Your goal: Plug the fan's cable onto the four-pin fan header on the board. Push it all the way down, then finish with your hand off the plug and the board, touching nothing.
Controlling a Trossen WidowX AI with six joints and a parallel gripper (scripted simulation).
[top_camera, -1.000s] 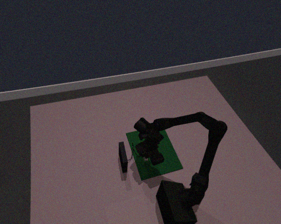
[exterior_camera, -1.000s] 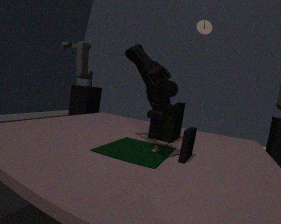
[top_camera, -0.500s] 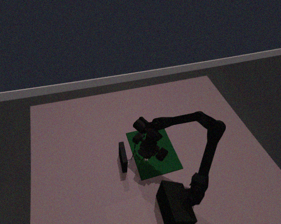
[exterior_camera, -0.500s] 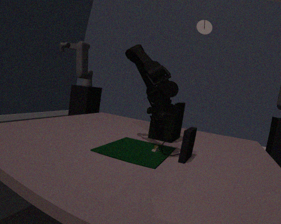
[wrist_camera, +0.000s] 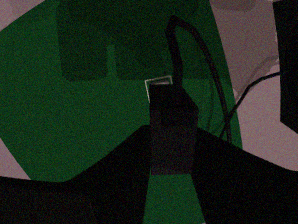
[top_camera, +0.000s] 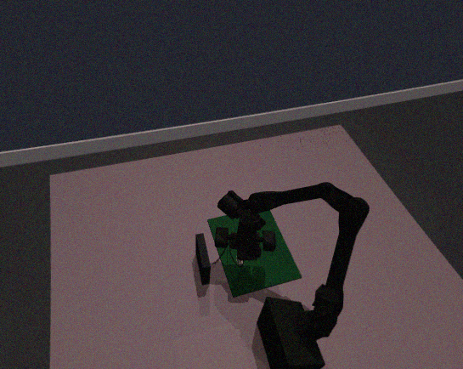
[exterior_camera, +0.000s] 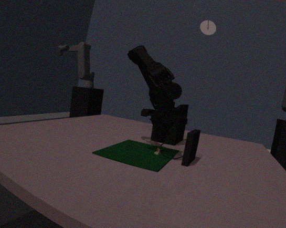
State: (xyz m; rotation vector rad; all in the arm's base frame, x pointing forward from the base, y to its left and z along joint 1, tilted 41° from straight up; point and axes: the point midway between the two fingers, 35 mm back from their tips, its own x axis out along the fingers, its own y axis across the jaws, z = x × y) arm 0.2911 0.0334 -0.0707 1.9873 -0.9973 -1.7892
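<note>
Right now the pale four-pin header is 70 mm below my gripper tip. Round my gripper tip: black fan 120 mm to the left, 10 mm below, 10 mm ahead; green board 80 mm below, 60 mm to the right, 40 mm ahead; black plug 10 mm behind.
</note>
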